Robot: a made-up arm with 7 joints.
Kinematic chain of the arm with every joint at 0, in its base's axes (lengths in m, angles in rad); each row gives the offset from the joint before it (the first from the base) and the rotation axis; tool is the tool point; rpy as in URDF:
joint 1: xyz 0 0 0.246 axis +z
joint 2: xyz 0 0 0 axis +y
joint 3: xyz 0 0 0.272 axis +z
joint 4: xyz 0.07 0 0 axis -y
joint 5: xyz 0.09 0 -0.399 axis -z
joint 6: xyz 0 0 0 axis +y
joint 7: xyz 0.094 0 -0.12 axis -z
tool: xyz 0 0 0 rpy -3.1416 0 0
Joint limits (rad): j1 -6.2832..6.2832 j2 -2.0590..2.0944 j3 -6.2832..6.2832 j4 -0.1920..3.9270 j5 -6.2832..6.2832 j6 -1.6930..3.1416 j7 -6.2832..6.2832
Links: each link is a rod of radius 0.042 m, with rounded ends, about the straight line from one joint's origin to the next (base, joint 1, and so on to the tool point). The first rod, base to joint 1, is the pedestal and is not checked.
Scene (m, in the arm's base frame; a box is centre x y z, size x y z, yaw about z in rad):
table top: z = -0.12
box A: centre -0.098 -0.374 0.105 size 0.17 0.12 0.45 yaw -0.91
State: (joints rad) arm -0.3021 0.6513 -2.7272 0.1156 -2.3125 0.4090 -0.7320
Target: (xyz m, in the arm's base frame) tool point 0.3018 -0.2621 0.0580
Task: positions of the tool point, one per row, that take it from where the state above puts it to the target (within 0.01 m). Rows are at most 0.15 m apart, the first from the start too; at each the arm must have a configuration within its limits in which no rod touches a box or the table.
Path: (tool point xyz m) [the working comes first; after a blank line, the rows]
Joints at the target: 0.6936 0.3697 -1.3666 0.5677 -2.1452 0.3018 -0.7320
Straight joint move there: touches box A.

1: -0.2199 -0.0646 0.0452
2: -0.0974 -0.0849 -0.0039
3: 0.0279 -0.0661 -0.0047
4: 0.1283 -0.0140 0.0393
5: 0.0751 -0.0621 -0.0013
6: 0.0506 -0.1338 -0.0095
7: 0.0691 -0.2055 0.0079
8: 0.1281 -0.2524 0.0381
9: 0.1813 -0.2611 0.0393
10: 0.2396 -0.2641 0.0447
11: 0.3018 -0.2621 0.0580

